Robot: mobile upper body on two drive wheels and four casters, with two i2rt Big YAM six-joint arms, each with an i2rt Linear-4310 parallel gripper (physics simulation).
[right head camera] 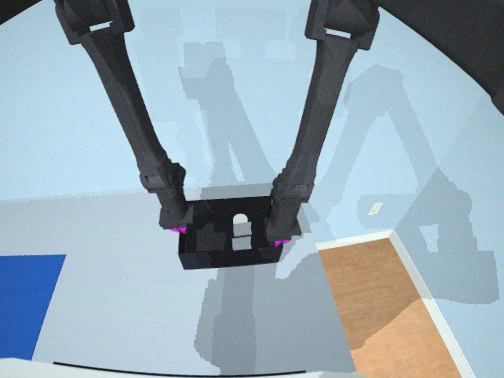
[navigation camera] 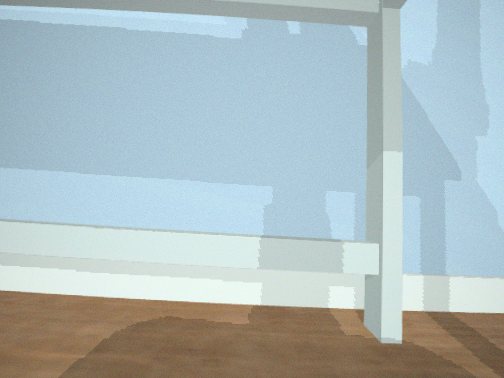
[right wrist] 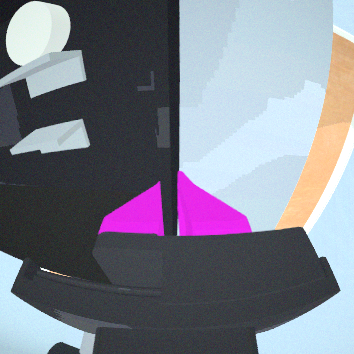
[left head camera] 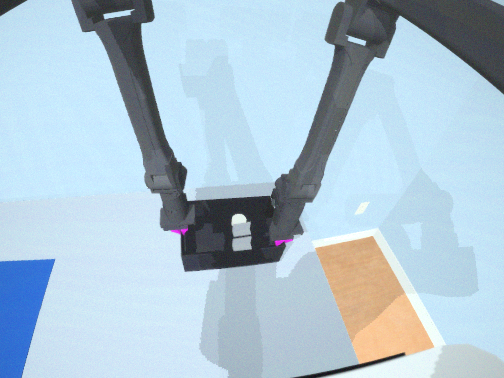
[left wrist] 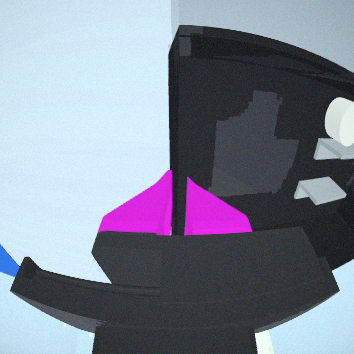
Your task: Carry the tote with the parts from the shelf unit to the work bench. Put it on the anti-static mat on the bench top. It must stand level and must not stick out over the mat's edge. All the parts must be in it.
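Frame: origin at the left arm's base, x ahead, y left, z up, level; millimetres.
Seen in the pictures: left gripper, between the fingertips: [right head camera: 183, 232] [left head camera: 182, 233] [left wrist: 174, 177]; right gripper, between the fingertips: [right head camera: 276, 244] [right wrist: 174, 178] [left head camera: 277, 244].
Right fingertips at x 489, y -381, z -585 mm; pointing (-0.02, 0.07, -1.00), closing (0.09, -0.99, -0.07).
Observation:
Offsets run from my right fingertips to a thing's top centre. "*": to the spot under its first point. Level surfaces: height alone.
The black tote @[41 mm ahead, 152 mm left, 73 mm up] [left head camera: 232, 238] hangs between my two grippers over the pale bench top @[68 mm down] [left head camera: 121, 292], well to the right of the blue anti-static mat @[66 mm down] [left head camera: 20, 313]. Inside it lie a white cylinder @[109 mm ahead, 114 mm left, 4 mm down] [left head camera: 238, 219] and two grey blocks @[12 mm ahead, 110 mm left, 11 mm up] [left head camera: 241, 240]. My left gripper [left head camera: 178, 231] is shut on the tote's left wall, which shows between the magenta fingers in the left wrist view [left wrist: 177, 207]. My right gripper [left head camera: 283, 241] is shut on the right wall, as the right wrist view [right wrist: 171, 207] shows. The tote looks level. I cannot tell whether it touches the bench top.
The bench top's right edge lies just right of the tote, with wooden floor @[830 mm down] [left head camera: 366, 301] and a white skirting board beyond it. The blue wall stands close behind. The navigation view shows a bench leg @[* 275 mm ahead, 63 mm right, 571 mm down] [navigation camera: 382, 203] and a low cross rail [navigation camera: 183, 252].

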